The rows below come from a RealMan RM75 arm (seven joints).
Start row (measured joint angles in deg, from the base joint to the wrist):
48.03 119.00 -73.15 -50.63 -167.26 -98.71 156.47
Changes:
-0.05 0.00 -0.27 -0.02 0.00 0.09 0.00
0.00 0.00 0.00 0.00 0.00 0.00 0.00
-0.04 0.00 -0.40 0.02 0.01 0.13 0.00
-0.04 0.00 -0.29 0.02 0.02 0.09 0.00
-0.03 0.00 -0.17 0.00 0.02 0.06 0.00
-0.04 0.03 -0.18 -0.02 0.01 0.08 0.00
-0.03 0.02 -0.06 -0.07 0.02 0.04 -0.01
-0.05 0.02 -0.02 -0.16 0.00 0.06 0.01
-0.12 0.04 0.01 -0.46 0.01 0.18 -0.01
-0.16 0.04 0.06 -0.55 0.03 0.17 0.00
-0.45 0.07 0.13 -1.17 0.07 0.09 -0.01
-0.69 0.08 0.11 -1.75 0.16 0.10 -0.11
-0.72 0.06 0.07 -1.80 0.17 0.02 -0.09
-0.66 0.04 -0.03 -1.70 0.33 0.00 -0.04
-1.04 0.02 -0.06 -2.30 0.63 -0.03 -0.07
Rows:
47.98 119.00 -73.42 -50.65 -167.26 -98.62 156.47
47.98 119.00 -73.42 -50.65 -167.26 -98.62 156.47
47.94 119.00 -73.82 -50.63 -167.25 -98.49 156.47
47.90 119.00 -74.11 -50.61 -167.23 -98.40 156.47
47.87 119.00 -74.28 -50.61 -167.21 -98.34 156.47
47.83 119.03 -74.46 -50.63 -167.20 -98.26 156.47
47.80 119.05 -74.52 -50.70 -167.18 -98.22 156.46
47.75 119.07 -74.54 -50.86 -167.18 -98.16 156.47
47.63 119.11 -74.53 -51.32 -167.17 -97.98 156.46
47.47 119.15 -74.47 -51.87 -167.14 -97.81 156.46
47.02 119.22 -74.34 -53.04 -167.07 -97.72 156.45
46.33 119.30 -74.23 -54.79 -166.91 -97.62 156.34
45.61 119.36 -74.16 -56.59 -166.74 -97.60 156.25
44.95 119.40 -74.19 -58.29 -166.41 -97.60 156.21
43.91 119.42 -74.25 -60.59 -165.78 -97.63 156.14

